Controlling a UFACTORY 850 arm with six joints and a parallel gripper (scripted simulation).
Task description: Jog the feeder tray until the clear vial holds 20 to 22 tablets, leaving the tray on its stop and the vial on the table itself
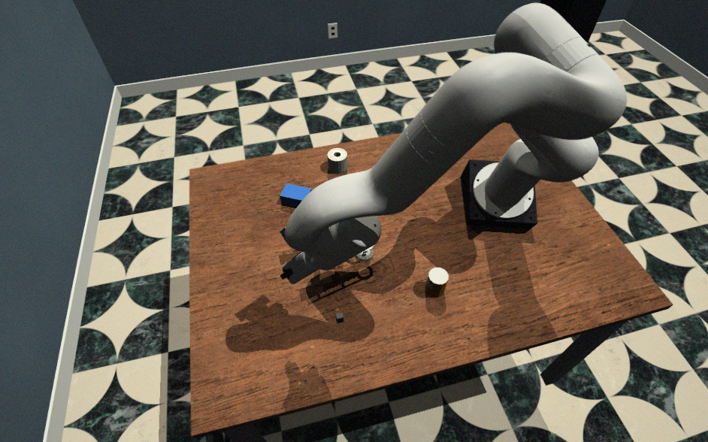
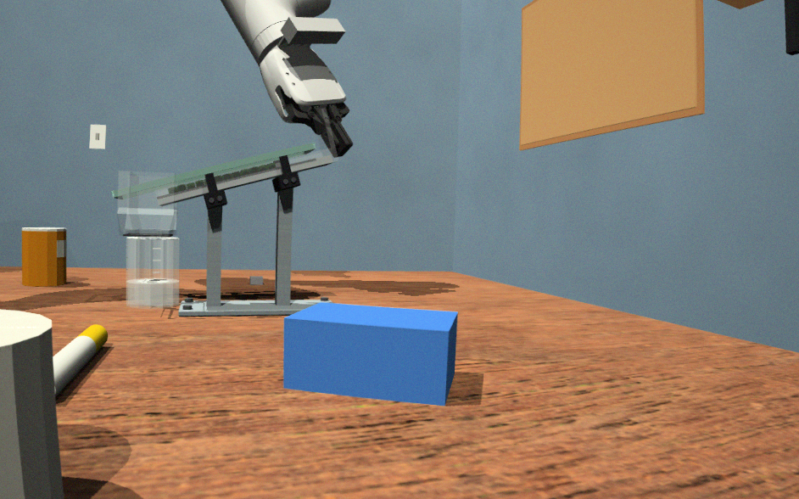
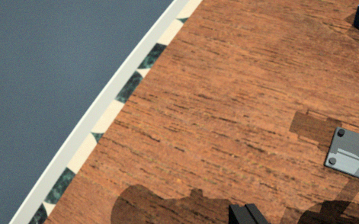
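Right now the clear vial is 240 mm behind my hand, 110 mm to the right of it and 170 mm below it. Also, from my hand: small grey cube (100 mm behind, 50 mm to the left, 200 mm below); then orange jar (380 mm behind, 70 mm to the left, 160 mm below); then feeder tray (140 mm behind, 160 mm to the right, 60 mm below).
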